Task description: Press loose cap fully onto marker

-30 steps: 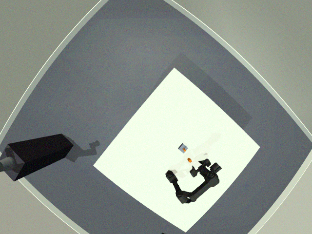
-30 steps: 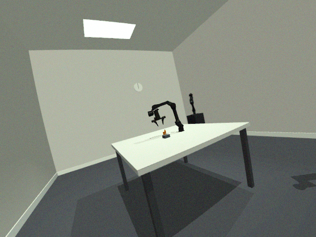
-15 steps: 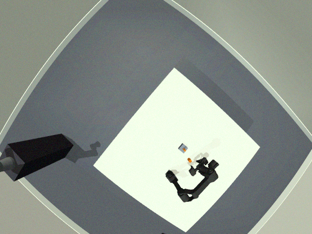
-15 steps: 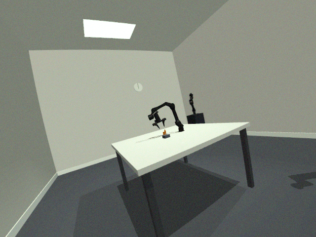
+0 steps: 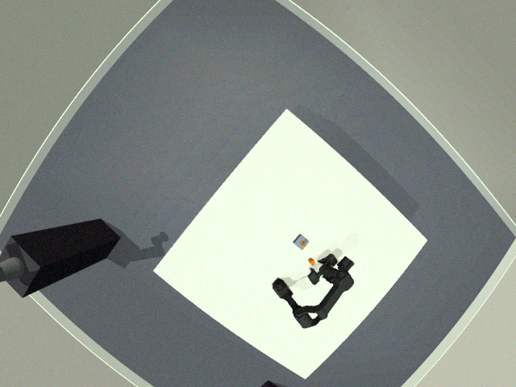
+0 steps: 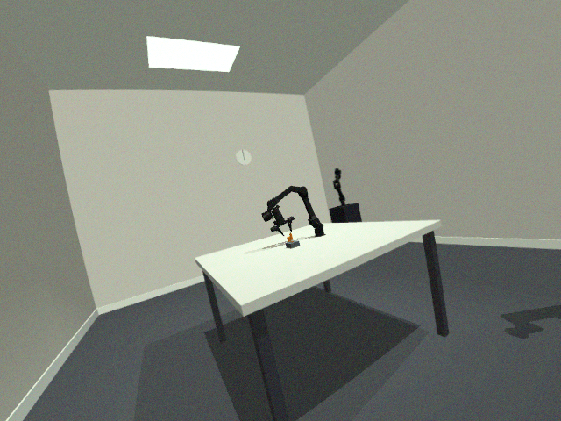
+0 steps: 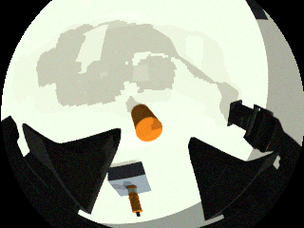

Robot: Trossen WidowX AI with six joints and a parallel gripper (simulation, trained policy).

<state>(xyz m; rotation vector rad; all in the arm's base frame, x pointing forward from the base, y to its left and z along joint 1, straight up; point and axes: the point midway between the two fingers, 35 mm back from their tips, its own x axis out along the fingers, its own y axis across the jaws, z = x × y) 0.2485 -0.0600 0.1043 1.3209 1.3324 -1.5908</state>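
Now: gripper tip 5 cm above the orange cap. Round my gripper tip: grey holder block (13 cm to the left, 5 cm below, 5 cm ahead).
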